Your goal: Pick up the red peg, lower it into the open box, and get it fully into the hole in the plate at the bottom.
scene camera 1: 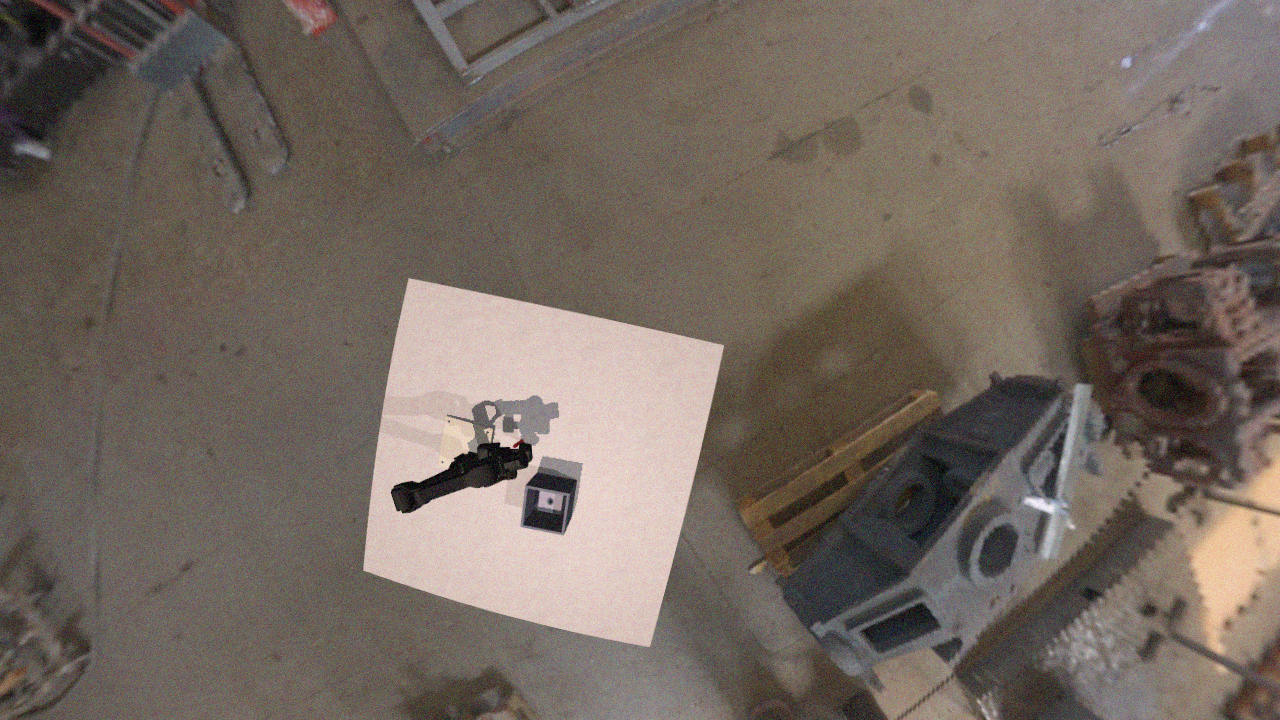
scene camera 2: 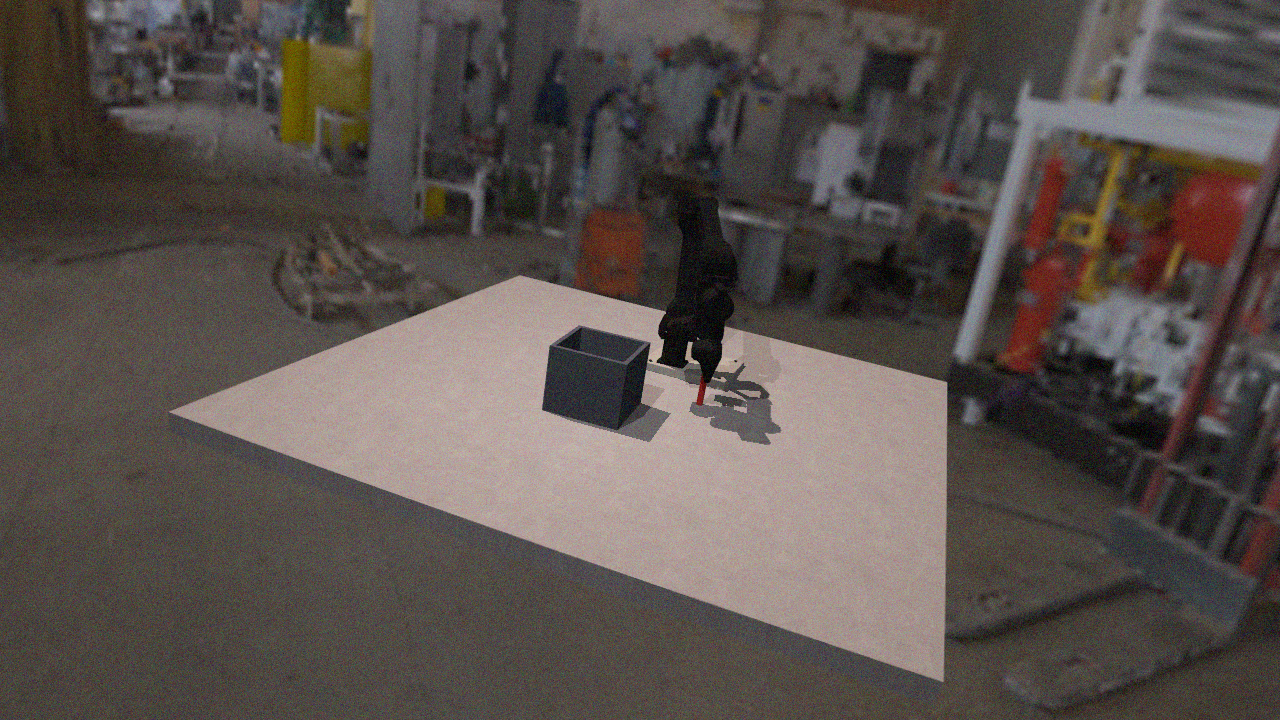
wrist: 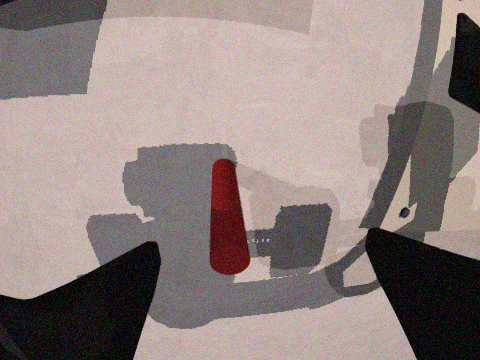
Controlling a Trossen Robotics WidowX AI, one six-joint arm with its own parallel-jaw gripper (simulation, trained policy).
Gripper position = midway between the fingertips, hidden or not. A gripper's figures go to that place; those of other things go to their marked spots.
Labels:
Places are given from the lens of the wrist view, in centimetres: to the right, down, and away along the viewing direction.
my gripper (wrist: 266,248): 1, 3, 10
red peg (wrist: 228,249): 0, 2, 8

